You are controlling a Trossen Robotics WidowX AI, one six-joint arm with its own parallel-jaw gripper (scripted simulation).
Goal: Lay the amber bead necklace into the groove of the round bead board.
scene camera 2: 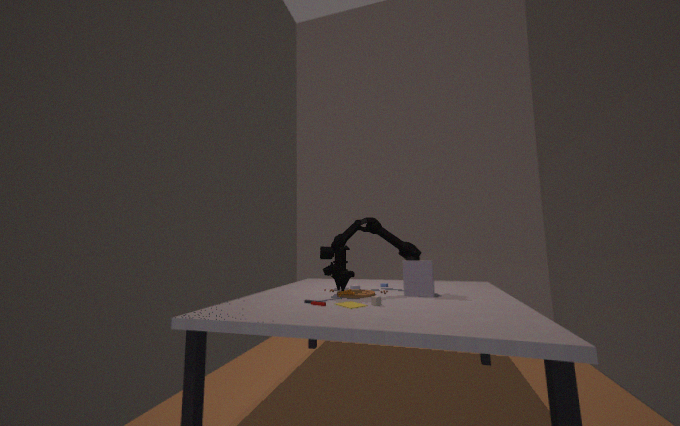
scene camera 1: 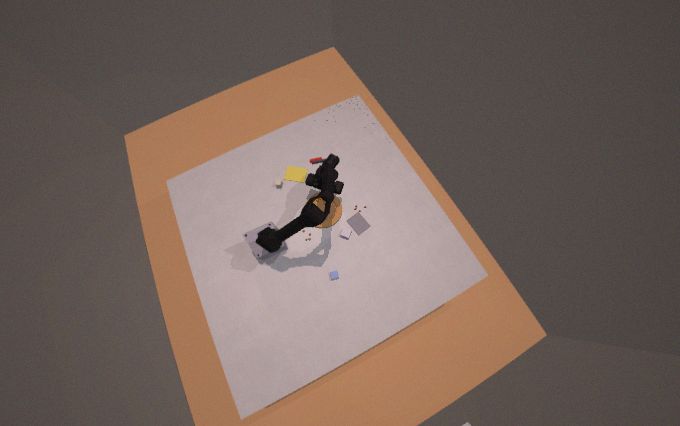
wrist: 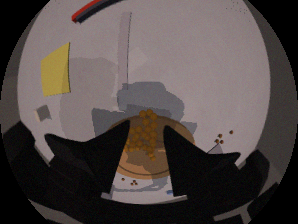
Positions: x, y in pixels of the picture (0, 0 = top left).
Labels:
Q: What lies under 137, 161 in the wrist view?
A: A round bead board.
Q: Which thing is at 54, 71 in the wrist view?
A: A yellow pad.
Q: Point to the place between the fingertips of my gripper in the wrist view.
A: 147, 126

